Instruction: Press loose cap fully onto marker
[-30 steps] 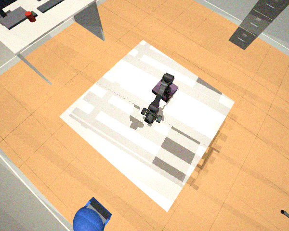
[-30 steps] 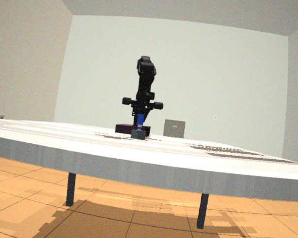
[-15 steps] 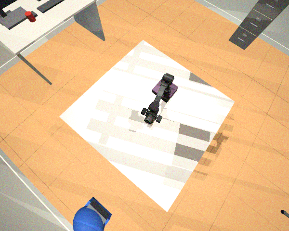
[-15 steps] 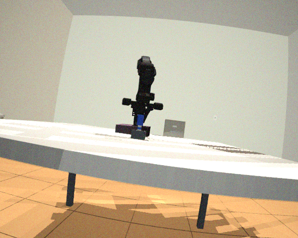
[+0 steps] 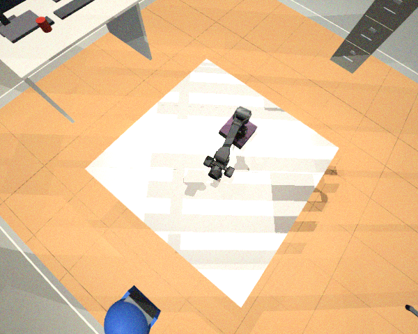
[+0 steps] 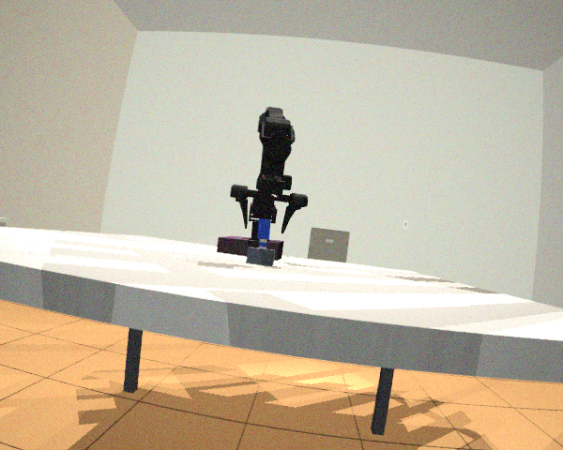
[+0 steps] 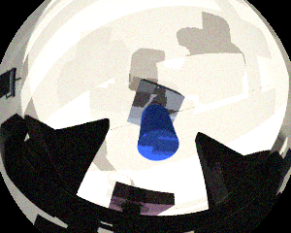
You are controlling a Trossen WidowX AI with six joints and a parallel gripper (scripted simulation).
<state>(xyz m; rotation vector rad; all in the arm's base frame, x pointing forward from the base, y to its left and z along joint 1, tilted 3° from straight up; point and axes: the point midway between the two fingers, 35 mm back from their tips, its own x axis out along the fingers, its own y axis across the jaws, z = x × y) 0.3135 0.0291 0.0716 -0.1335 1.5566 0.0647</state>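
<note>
My gripper tip is now right at the blue cap. Also, from my gripper tip: grey holder block (10 mm ahead, 60 mm below).
</note>
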